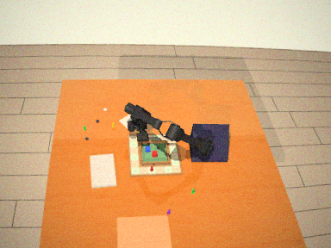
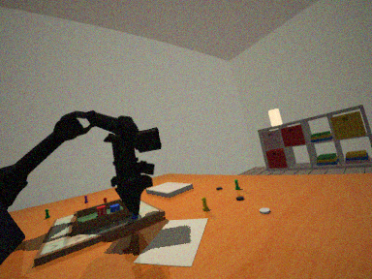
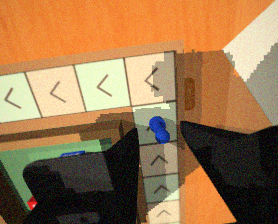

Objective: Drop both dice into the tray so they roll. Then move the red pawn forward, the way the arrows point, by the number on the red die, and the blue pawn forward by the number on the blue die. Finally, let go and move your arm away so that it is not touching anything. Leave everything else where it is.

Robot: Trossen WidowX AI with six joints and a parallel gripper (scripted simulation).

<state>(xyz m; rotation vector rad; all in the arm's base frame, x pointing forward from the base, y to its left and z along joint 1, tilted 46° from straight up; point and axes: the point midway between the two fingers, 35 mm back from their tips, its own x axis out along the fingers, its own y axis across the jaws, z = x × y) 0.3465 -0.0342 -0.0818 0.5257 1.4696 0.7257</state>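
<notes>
Now: gripper tip right at the blue pawn. Round my gripper tip: green tray (8 cm behind, 11 cm to the left, 2 cm below); then white card (5 cm ahead, 15 cm to the right, 2 cm below); then yellow pawn (17 cm ahead, 9 cm to the right, 1 cm below).
</notes>
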